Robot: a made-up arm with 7 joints. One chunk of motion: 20 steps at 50 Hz.
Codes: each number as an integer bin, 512 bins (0 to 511) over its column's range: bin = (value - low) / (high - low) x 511, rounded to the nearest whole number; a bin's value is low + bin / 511 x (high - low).
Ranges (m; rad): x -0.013..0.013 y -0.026..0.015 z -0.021..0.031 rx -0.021..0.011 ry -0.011..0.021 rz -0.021..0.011
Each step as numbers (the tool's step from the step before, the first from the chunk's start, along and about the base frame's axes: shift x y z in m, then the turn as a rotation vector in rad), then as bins.
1 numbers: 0.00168 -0.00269 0.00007 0.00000 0.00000 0.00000
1 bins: 289 291 207 335 176 335
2 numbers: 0.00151 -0.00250 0.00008 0.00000 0.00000 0.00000
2 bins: 285 293 207 335 176 335
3 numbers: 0.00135 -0.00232 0.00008 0.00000 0.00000 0.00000
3 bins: 282 295 207 335 176 335
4 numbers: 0.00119 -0.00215 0.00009 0.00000 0.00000 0.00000
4 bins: 279 297 207 335 176 335
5 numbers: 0.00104 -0.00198 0.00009 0.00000 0.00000 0.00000
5 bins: 276 299 207 335 176 335
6 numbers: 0.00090 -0.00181 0.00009 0.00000 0.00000 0.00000
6 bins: 273 301 207 335 176 335
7 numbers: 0.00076 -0.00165 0.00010 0.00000 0.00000 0.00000
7 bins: 270 303 207 335 176 335
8 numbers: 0.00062 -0.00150 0.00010 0.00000 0.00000 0.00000
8 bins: 268 305 207 335 176 335
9 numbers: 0.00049 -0.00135 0.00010 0.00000 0.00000 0.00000
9 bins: 265 307 207 335 176 335
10 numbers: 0.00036 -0.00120 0.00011 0.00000 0.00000 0.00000
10 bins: 263 309 207 335 176 335
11 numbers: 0.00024 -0.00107 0.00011 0.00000 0.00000 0.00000
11 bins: 260 311 207 335 176 335
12 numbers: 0.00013 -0.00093 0.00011 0.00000 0.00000 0.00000
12 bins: 258 312 207 335 176 335
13 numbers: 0.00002 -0.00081 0.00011 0.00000 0.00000 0.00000
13 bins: 256 314 207 335 176 335
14 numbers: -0.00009 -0.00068 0.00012 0.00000 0.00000 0.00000
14 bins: 254 316 208 335 176 335
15 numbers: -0.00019 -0.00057 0.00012 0.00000 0.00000 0.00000
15 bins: 252 317 208 335 176 335
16 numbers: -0.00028 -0.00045 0.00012 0.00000 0.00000 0.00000
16 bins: 250 318 208 335 176 335
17 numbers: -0.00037 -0.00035 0.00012 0.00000 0.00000 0.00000
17 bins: 248 320 208 335 176 335
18 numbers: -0.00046 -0.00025 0.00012 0.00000 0.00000 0.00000
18 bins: 246 321 208 335 176 335
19 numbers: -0.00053 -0.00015 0.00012 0.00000 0.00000 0.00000
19 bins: 245 322 208 335 176 335
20 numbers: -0.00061 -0.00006 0.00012 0.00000 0.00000 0.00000
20 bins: 244 323 208 335 176 335
